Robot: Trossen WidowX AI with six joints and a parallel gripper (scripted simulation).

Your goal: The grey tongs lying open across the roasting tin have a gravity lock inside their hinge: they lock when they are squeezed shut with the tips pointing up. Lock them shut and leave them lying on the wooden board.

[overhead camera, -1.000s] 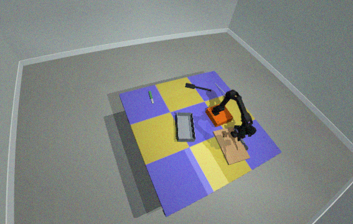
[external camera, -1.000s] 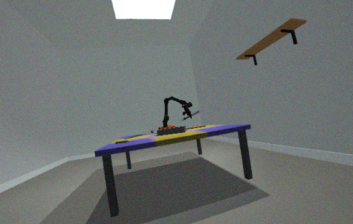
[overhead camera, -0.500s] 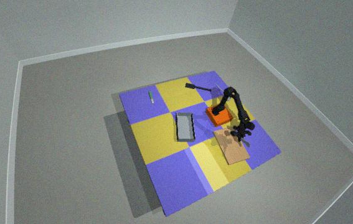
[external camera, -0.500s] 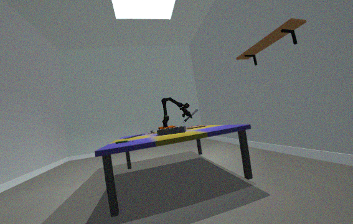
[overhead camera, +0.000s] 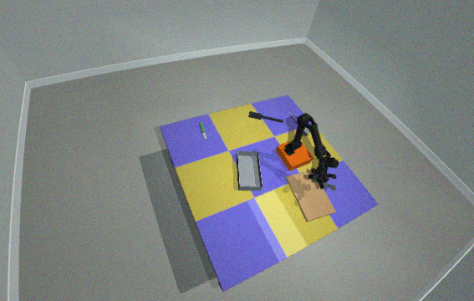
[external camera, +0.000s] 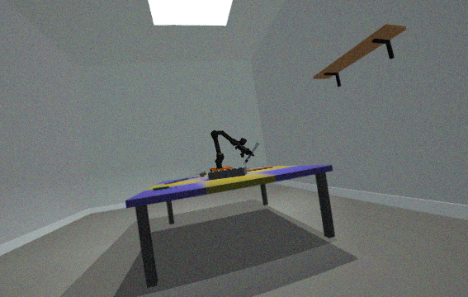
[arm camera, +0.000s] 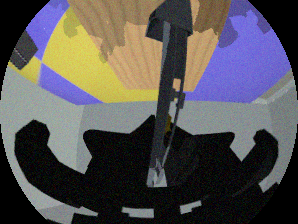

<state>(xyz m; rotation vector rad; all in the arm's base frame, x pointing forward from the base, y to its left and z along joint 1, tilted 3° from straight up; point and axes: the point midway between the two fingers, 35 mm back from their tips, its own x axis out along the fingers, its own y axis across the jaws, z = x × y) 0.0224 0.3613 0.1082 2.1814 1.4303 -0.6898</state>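
My gripper tip is now 30 mm to the left of the wooden board and 140 mm above it. From my gripper tip the other things lie so: black spatula 100 mm behind, 830 mm to the right, 140 mm below; then dark roasting tin 330 mm ahead, 390 mm to the right, 120 mm below.
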